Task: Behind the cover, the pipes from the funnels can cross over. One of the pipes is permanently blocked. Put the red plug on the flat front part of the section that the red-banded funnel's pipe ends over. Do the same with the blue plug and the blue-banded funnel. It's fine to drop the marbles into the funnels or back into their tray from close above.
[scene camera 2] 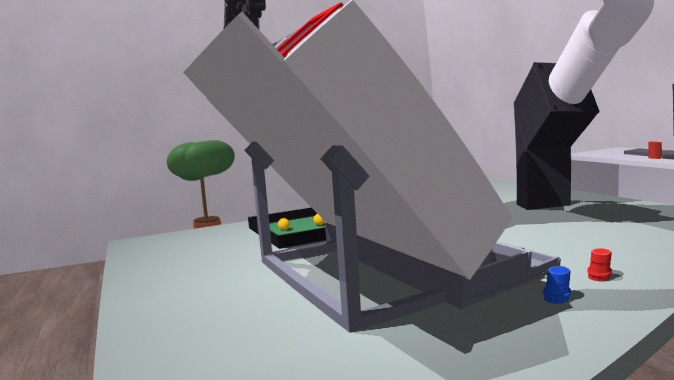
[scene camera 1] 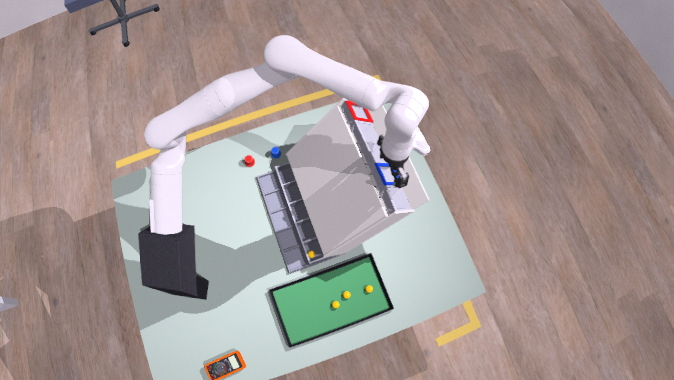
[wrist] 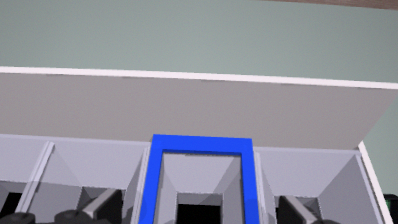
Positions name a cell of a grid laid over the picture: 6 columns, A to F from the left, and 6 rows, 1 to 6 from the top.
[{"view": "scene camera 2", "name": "green tray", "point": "C4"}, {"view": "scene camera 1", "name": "green tray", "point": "C5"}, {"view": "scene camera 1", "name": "slanted grey cover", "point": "D4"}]
